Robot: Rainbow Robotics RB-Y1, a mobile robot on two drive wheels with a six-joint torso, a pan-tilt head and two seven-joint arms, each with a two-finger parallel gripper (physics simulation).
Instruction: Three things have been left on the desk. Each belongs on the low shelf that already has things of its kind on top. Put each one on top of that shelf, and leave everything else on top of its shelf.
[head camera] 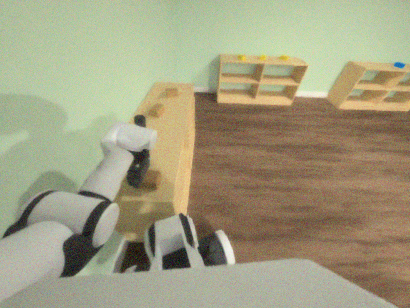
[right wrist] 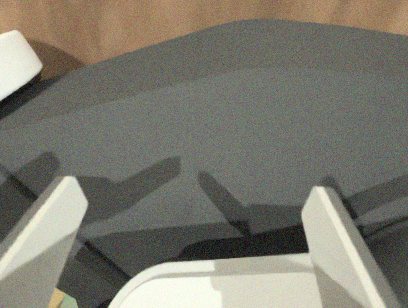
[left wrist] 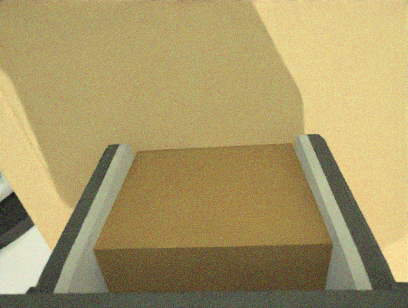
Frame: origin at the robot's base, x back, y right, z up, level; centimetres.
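Where they show: left gripper, fingertip midpoint: [head camera: 140, 180] [left wrist: 213, 157]; right gripper, fingertip midpoint: [right wrist: 192, 195].
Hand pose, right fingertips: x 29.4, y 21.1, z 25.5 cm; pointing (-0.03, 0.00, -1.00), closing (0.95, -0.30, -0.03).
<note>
After its pixels a point has its place.
My left gripper [head camera: 142, 181] @(y -7.0, x -27.6, z 61.6 cm) [left wrist: 213, 157] @(y -7.0, x -27.6, z 61.6 cm) is shut on a brown box [head camera: 152, 180] @(y -1.5, x -22.6, z 66.1 cm) [left wrist: 215, 195] @(y -7.1, x -27.9, z 64.1 cm), over the near part of the desk [head camera: 167, 145] @(y 8.8, x -46.7, z 61.1 cm) [left wrist: 355, 100] @(y -6.1, x -32.9, z 61.1 cm). Whether the box touches the desk is hard to tell. Two more brown boxes [head camera: 157, 110] @(y 9.2, x -76.9, z 65.8 cm) [head camera: 171, 92] @(y 24.1, x -102.6, z 65.1 cm) lie toward the desk's far end. A low shelf [head camera: 218, 80] @(y 116.8, x -204.5, z 30.0 cm) at the back wall carries yellow things [head camera: 242, 58] @(y 140.3, x -184.6, z 63.4 cm) [head camera: 263, 57] @(y 169.8, x -177.7, z 64.7 cm) [head camera: 284, 57] @(y 201.9, x -171.6, z 64.5 cm) on top. Another low shelf [head camera: 341, 86] @(y 302.6, x -130.8, z 28.2 cm) at the right edge carries a blue thing [head camera: 399, 65] @(y 354.3, x -102.8, z 63.5 cm). My right gripper [right wrist: 192, 195] @(y 21.1, x 29.4, z 25.5 cm) is open and empty.
Dark wood floor [head camera: 280, 170] @(y 112.3, x -41.4, z 0.1 cm) lies right of the desk and in front of the shelves. The green wall [head camera: 60, 60] @(y -20.2, x -55.6, z 101.6 cm) runs along the desk's left side. In the right wrist view, a dark grey rounded surface [right wrist: 225, 120] @(y 19.0, x 30.3, z 17.0 cm) lies below the fingers.
</note>
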